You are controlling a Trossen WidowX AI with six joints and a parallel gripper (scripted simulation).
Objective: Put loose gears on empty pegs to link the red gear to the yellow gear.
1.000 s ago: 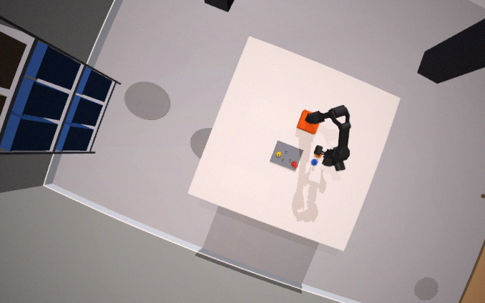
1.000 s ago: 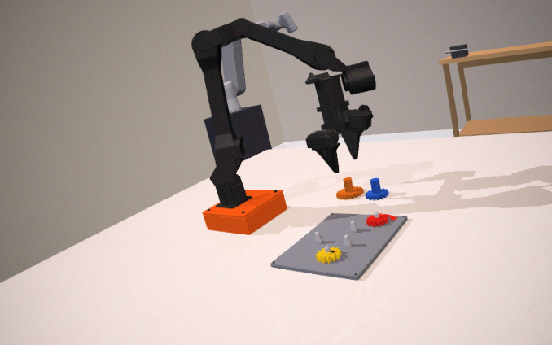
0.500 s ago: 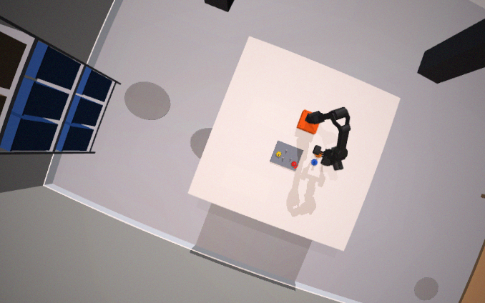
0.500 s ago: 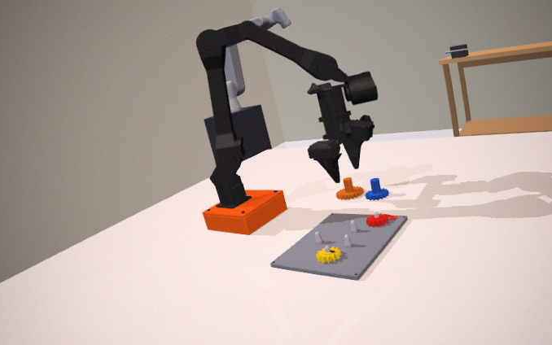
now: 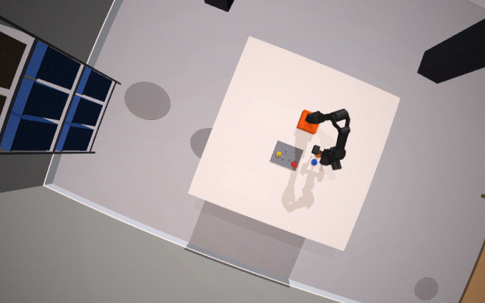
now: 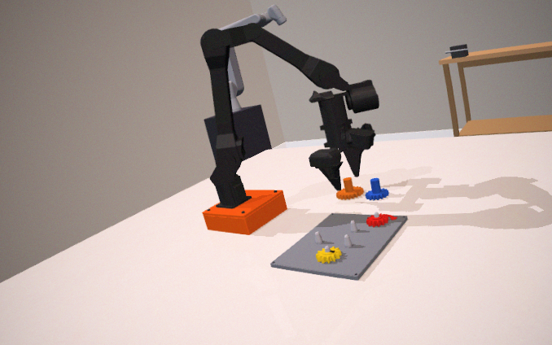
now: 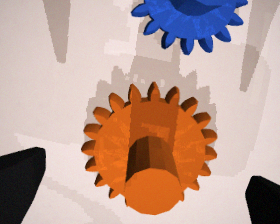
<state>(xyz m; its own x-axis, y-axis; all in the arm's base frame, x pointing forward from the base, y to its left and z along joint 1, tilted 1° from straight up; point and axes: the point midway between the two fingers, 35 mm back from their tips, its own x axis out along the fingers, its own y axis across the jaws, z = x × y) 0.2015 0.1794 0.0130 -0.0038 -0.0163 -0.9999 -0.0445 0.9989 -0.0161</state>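
Right now the orange gear is 1 cm below my gripper tip. Also, from my gripper tip: red arrow (16 cm ahead, 12 cm to the right, 2 cm below); then red gear (15 cm ahead, 14 cm to the right, 1 cm below); then blue gear (7 cm ahead, 1 cm below).
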